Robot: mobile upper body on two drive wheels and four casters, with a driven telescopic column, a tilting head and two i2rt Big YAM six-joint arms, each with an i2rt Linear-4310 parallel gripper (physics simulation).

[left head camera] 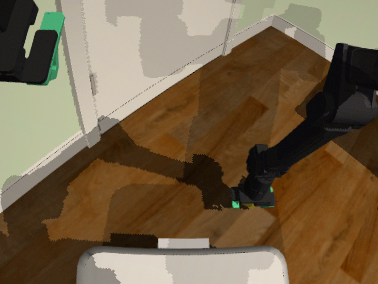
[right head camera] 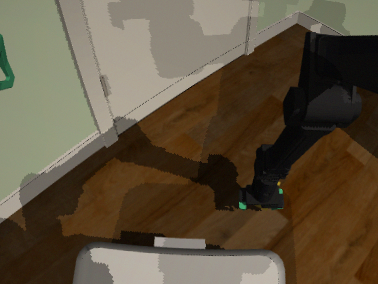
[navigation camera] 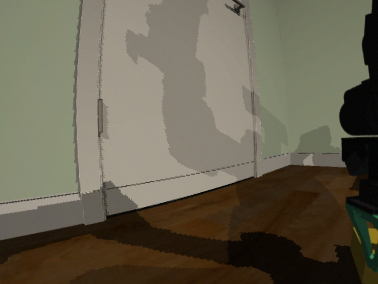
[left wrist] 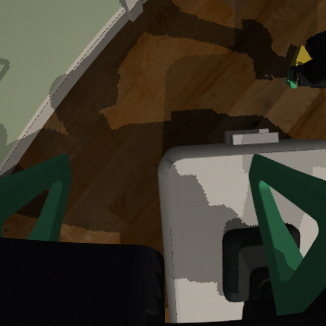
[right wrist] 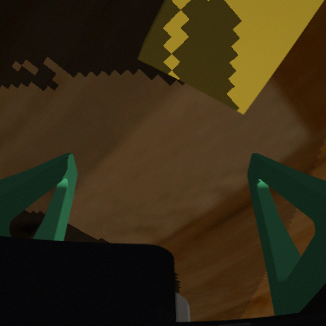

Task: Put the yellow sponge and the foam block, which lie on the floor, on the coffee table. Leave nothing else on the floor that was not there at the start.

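Frame: origin at the left arm's base, x ahead, y left, z up, level; millimetres.
Where they show: left gripper, fingertip midpoint: (left head camera: 18, 70) (left wrist: 159, 164); right gripper, fingertip midpoint: (left head camera: 247, 207) (right head camera: 257, 208) (left wrist: 298, 81) (right wrist: 161, 162).
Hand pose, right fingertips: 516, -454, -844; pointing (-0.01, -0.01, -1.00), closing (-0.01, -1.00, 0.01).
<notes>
After its pixels a point has its place, as x, y, z.
The yellow sponge (right wrist: 272, 37) {576, -507, -862} (left wrist: 302, 56) {609, -489, -862} lies on the floor, partly in shadow, at the top right of the right wrist view. The right arm hides most of it in the head views. My right gripper (right wrist: 161, 162) {516, -454, -844} (left head camera: 253, 204) {516, -454, -844} (right head camera: 262, 205) {516, -454, -844} is open and low over the floor, with nothing between its fingers. In the right wrist view the sponge lies beyond the fingertips, its near corner towards the right-hand finger. My left gripper (left wrist: 159, 164) {338, 1, -137} is wide open and empty, high above the floor at the left. The foam block and the coffee table do not show.
The robot's pale rounded base (left head camera: 187, 267) {267, -230, -647} (right head camera: 185, 265) {271, -244, -647} (left wrist: 200, 255) {36, -62, -647} stands at the bottom of the head views, with a small white block (left head camera: 183, 243) {336, -224, -668} at its front edge. A white door (navigation camera: 150, 100) {954, -51, -563} and a skirting board (navigation camera: 40, 220) {718, 190, -876} bound the wooden floor (left head camera: 165, 210) {536, -189, -907}.
</notes>
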